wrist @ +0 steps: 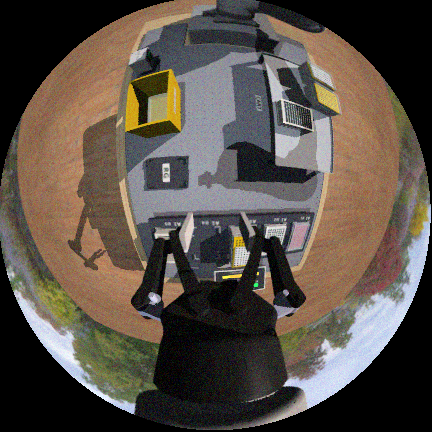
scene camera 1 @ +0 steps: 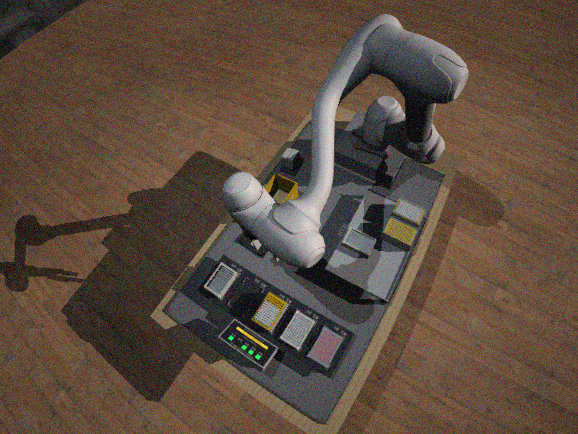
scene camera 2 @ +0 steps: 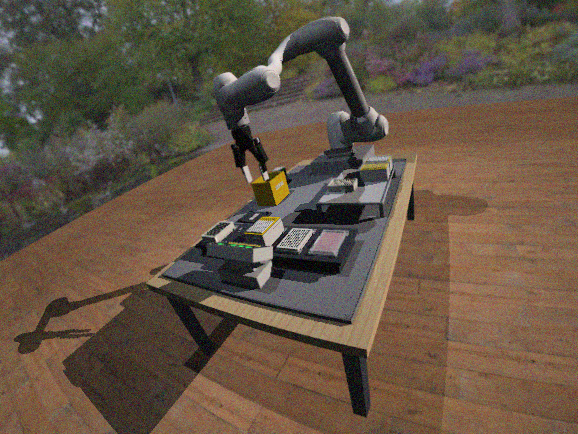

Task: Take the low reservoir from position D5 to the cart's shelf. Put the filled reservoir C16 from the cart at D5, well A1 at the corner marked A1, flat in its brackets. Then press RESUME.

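Places are measured from the arm's base along level axes (x ahead, y right, z down), in millimetres.
Pixels of known places: gripper, fingertip midpoint: (wrist: 216, 219) (scene camera 1: 268, 252) (scene camera 2: 258, 180); arm's base, origin of the base link: (scene camera 1: 375, 142) (scene camera 2: 343, 153).
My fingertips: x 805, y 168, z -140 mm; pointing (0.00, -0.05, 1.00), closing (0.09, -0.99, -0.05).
Note:
For each thing: its top centre in the pictures, then the offset to it from my fingertips. "pt": a spot on its surface instead.
- D5 reservoir, middle of its top: (wrist: 169, 249) (scene camera 1: 220, 279) (scene camera 2: 217, 228) dx +156, dy +165, dz +138 mm
- pale ribbed reservoir, middle of its top: (wrist: 298, 114) (scene camera 1: 359, 240) (scene camera 2: 342, 181) dx -243, dy -283, dz +128 mm
- grey-white cart, middle of its top: (wrist: 307, 107) (scene camera 1: 378, 239) (scene camera 2: 359, 182) dx -292, dy -354, dz +154 mm
- control panel, surface spot: (scene camera 2: 240, 252) pt dx +372, dy -116, dz +90 mm
- yellow bin, middle of its top: (wrist: 146, 96) (scene camera 1: 277, 190) (scene camera 2: 267, 177) dx -293, dy +130, dz +85 mm
- flat dark block, middle of its top: (wrist: 165, 172) (scene camera 1: 256, 239) (scene camera 2: 253, 215) dx -85, dy +141, dz +206 mm
- yellow rack, middle of its top: (wrist: 245, 253) (scene camera 2: 261, 224) (scene camera 1: 269, 310) dx +178, dy -82, dz +104 mm
- white plate, middle of its top: (scene camera 2: 294, 237) (wrist: 273, 240) (scene camera 1: 297, 329) dx +189, dy -206, dz +155 mm
- pink plate, middle of its top: (scene camera 2: 328, 240) (scene camera 1: 326, 346) (wrist: 298, 237) dx +201, dy -329, dz +155 mm
The D5 reservoir (scene camera 1: 221, 280) (scene camera 2: 218, 231) (wrist: 162, 233), a pale tray, sits at the left end of the black deck, beside a dark open position. The left finger partly hides it in the wrist view. A pale ribbed reservoir (scene camera 1: 359, 242) (scene camera 2: 342, 185) (wrist: 296, 115) lies on the grey-white cart (scene camera 1: 385, 272) (scene camera 2: 345, 200) (wrist: 283, 152). Fill levels and the A1 wells are too small to tell. The control panel (scene camera 1: 248, 345) (scene camera 2: 240, 252) (wrist: 240, 276) shows a yellow bar and green lights; RESUME cannot be read. My gripper (scene camera 2: 256, 175) (wrist: 216, 219) is open and empty, pointing down, high above the table behind the deck.
A yellow bin (scene camera 2: 272, 191) (wrist: 174, 102) stands near the left edge. A flat dark block (wrist: 152, 172) lies between bin and deck. A yellow rack (scene camera 1: 270, 311) (wrist: 240, 252), a white plate (scene camera 1: 298, 329) and a pink plate (scene camera 1: 326, 346) sit on the deck. Two racks stand along the cart's outer edge.

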